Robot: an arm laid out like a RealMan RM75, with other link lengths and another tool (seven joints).
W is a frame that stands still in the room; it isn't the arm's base.
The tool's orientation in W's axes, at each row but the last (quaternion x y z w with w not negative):
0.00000, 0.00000, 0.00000, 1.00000
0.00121, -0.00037, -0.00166, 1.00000
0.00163, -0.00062, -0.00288, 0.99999
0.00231, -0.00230, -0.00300, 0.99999
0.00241, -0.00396, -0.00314, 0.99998
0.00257, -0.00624, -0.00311, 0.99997
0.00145, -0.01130, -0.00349, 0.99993
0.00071, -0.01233, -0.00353, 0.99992
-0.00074, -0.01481, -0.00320, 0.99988
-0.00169, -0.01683, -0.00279, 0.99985
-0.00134, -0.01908, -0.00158, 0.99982
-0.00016, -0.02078, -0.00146, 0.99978
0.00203, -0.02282, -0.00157, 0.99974
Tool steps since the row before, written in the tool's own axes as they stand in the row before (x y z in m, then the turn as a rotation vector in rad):
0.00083, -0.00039, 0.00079, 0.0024, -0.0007, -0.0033
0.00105, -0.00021, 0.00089, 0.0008, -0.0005, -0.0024
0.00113, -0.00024, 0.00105, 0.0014, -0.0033, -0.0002
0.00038, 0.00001, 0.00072, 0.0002, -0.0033, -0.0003
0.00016, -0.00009, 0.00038, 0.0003, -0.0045, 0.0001
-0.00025, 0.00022, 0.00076, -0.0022, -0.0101, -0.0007
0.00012, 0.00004, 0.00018, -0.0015, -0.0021, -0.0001
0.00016, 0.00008, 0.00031, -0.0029, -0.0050, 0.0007
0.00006, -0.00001, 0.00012, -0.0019, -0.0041, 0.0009
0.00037, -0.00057, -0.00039, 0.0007, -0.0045, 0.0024
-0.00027, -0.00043, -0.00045, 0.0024, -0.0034, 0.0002
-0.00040, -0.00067, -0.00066, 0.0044, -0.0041, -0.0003
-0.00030, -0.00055, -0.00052, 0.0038, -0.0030, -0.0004
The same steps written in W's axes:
0.00083, -0.00039, 0.00079, 0.0024, -0.0007, -0.0033
0.00105, -0.00022, 0.00089, 0.0008, -0.0005, -0.0024
0.00113, -0.00025, 0.00105, 0.0014, -0.0033, -0.0002
0.00038, 0.00000, 0.00072, 0.0002, -0.0033, -0.0003
0.00016, -0.00009, 0.00038, 0.0003, -0.0045, 0.0001
-0.00026, 0.00022, 0.00076, -0.0023, -0.0101, -0.0008
0.00012, 0.00004, 0.00018, -0.0015, -0.0021, -0.0001
0.00015, 0.00008, 0.00031, -0.0030, -0.0050, 0.0006
0.00006, -0.00001, 0.00012, -0.0020, -0.0041, 0.0008
0.00038, -0.00057, -0.00038, 0.0006, -0.0045, 0.0024
-0.00025, -0.00043, -0.00046, 0.0024, -0.0034, 0.0003
-0.00037, -0.00067, -0.00068, 0.0044, -0.0041, -0.0001
-0.00028, -0.00055, -0.00054, 0.0038, -0.0030, -0.0002

